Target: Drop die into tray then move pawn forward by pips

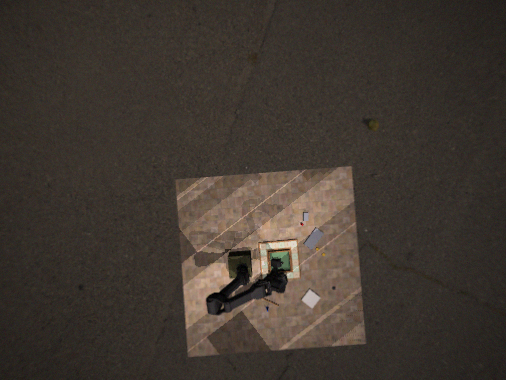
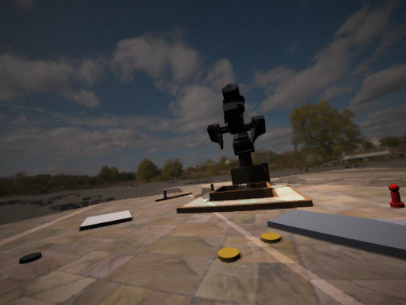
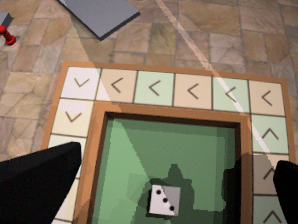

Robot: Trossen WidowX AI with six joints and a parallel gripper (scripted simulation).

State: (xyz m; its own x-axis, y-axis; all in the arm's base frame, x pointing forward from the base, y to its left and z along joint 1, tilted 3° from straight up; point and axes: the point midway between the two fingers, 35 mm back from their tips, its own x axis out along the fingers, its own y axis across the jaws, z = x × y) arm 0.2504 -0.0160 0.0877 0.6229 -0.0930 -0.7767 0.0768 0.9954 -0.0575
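The green pawn lies 13 cm below my gripper tip, 11 cm to the right of it and 8 cm behind it. From my gripper tip the other things lie so: red pawn (24 cm to the left, 20 cm ahead, 14 cm below); white die (13 cm below, 1 cm behind); large grey slab (27 cm ahead, 15 cm below, 12 cm to the left).
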